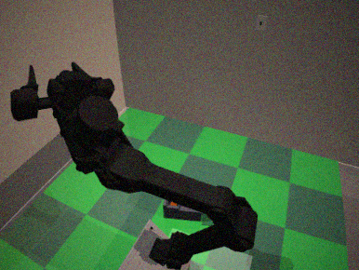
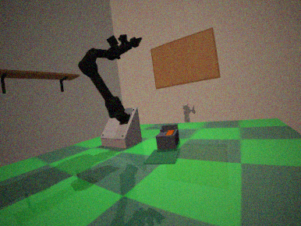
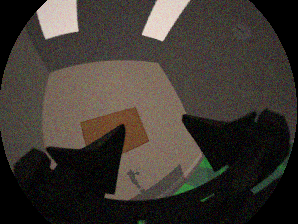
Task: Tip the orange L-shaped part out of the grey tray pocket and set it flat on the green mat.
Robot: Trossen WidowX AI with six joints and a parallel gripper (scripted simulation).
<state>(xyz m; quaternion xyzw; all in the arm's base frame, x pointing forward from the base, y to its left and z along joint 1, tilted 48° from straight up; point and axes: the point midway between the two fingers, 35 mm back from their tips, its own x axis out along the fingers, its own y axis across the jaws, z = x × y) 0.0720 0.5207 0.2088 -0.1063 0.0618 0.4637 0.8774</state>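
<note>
My gripper tip is 65 cm above the orange L-shaped part, 22 cm short of it and 20 cm to the left of it.
</note>
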